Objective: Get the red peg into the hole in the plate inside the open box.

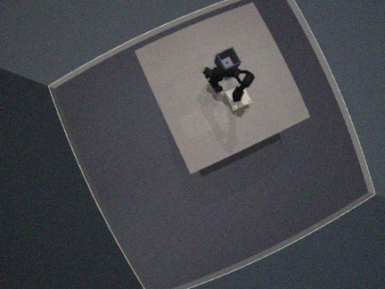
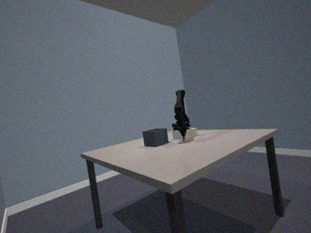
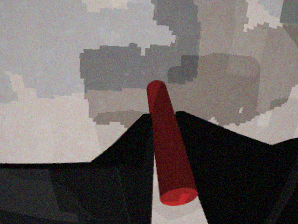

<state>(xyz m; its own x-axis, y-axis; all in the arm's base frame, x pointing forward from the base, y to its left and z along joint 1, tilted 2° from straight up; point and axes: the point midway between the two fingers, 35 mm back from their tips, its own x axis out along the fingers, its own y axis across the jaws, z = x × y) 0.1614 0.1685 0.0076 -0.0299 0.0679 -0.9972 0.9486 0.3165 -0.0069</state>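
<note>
Now: the pale plate 190 mm to the right of my gripper tip and 180 mm ahead of it. Round my gripper tip: red peg: 10 mm above.
</note>
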